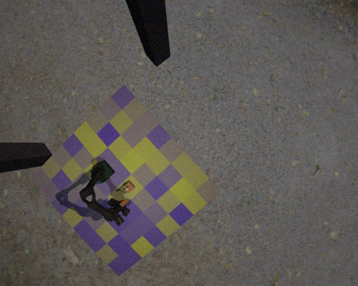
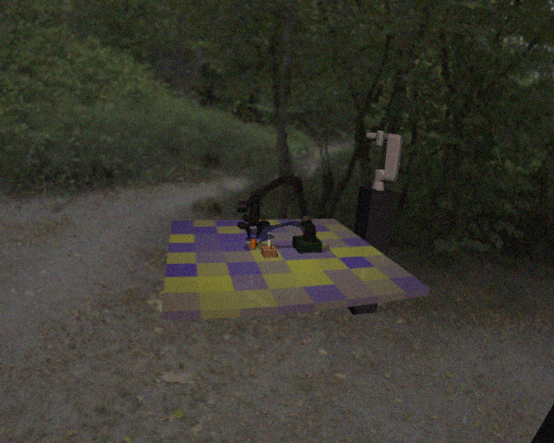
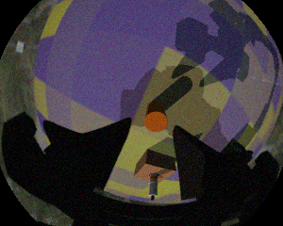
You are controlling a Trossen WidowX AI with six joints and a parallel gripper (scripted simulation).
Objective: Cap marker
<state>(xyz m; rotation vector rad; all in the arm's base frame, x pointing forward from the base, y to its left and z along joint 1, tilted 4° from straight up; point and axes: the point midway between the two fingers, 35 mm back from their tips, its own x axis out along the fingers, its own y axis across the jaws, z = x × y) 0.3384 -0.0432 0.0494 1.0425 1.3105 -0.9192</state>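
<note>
Now: the orange cap 30 mm below my gripper tip. From my gripper tip the other things lie so: pale marker (70 mm behind, 130 mm to the left, 20 mm above); then holder block (70 mm behind, 130 mm to the left, 40 mm below).
</note>
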